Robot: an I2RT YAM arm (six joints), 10 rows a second.
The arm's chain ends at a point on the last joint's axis. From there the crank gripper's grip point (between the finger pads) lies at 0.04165 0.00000 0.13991 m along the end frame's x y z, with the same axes.
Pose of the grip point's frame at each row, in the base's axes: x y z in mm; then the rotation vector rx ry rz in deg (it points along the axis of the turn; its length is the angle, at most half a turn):
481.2, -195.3, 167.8, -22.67, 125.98, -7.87
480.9, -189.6, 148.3, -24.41, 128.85, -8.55
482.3, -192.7, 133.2, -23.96, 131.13, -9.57
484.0, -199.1, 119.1, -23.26, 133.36, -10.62
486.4, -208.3, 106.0, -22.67, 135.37, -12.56
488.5, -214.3, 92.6, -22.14, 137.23, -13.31
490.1, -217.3, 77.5, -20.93, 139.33, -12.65
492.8, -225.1, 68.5, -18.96, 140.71, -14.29
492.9, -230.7, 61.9, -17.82, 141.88, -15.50
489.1, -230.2, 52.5, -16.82, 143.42, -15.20
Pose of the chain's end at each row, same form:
394.5, -187.4, 285.0, -22.67, 125.98, -7.87
400.4, -179.6, 269.7, -24.41, 128.85, -8.55
406.4, -179.7, 257.2, -23.96, 131.13, -9.57
412.7, -183.1, 245.5, -23.26, 133.36, -10.62
419.4, -187.7, 234.0, -22.67, 135.37, -12.56
425.6, -191.6, 222.4, -22.14, 137.23, -13.31
431.9, -195.1, 209.5, -20.93, 139.33, -12.65
437.7, -199.2, 201.2, -18.96, 140.71, -14.29
440.5, -202.2, 195.2, -17.82, 141.88, -15.50
440.3, -201.9, 187.2, -16.82, 143.42, -15.20

